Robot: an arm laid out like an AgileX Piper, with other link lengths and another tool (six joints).
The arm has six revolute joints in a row. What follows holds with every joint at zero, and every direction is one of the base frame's. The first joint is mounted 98.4 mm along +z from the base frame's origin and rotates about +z. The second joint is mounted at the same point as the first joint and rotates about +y. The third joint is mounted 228.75 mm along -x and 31.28 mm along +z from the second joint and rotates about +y. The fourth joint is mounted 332.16 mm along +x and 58.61 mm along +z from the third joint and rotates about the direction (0.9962, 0, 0.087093). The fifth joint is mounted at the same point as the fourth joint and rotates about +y. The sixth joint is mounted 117.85 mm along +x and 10.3 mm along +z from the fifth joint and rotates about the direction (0.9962, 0, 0.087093). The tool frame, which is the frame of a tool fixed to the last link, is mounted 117.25 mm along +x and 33 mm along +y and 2.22 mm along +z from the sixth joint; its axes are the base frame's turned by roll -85.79, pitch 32.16 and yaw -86.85 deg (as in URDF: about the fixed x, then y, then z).
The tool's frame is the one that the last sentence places.
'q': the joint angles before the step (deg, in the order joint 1, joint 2, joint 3, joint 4, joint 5, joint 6). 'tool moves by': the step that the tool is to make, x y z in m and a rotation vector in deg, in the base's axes. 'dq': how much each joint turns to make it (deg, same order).
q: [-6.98 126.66 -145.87 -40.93 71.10 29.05]
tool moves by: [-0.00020 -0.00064 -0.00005 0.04 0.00 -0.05]
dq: [-0.08 0.02 -0.03 0.06 0.01 -0.02]
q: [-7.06 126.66 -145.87 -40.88 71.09 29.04]
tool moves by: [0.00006 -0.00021 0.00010 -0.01 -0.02 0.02]
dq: [-0.03 0.01 -0.02 0.02 -0.04 -0.03]
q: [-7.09 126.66 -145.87 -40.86 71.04 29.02]
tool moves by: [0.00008 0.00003 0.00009 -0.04 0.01 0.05]
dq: [0.00 0.00 0.00 0.00 -0.04 -0.05]
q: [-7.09 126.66 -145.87 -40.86 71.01 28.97]
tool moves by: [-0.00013 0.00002 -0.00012 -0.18 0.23 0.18]
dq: [0.00 -0.01 0.01 -0.01 -0.01 -0.34]
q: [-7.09 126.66 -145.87 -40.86 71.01 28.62]
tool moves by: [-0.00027 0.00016 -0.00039 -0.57 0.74 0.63]
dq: [0.00 0.01 -0.01 0.03 -0.04 -1.14]
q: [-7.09 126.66 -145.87 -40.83 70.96 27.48]
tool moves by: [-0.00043 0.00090 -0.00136 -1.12 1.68 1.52]
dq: [-0.01 0.00 -0.01 0.28 -0.10 -2.61]
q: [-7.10 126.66 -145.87 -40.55 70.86 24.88]
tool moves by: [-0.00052 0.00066 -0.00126 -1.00 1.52 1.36]
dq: [-0.02 -0.01 0.02 0.26 -0.08 -2.36]
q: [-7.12 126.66 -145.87 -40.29 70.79 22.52]
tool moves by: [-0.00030 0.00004 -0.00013 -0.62 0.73 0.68]
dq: [-0.01 -0.02 0.00 0.04 -0.09 -1.20]
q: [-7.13 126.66 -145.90 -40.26 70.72 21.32]
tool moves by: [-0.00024 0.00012 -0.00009 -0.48 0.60 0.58]
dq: [-0.01 -0.01 -0.03 0.08 -0.06 -1.01]
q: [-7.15 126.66 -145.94 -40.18 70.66 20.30]
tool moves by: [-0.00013 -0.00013 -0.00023 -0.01 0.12 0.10]
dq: [-0.04 -0.01 0.00 0.10 0.00 -0.20]
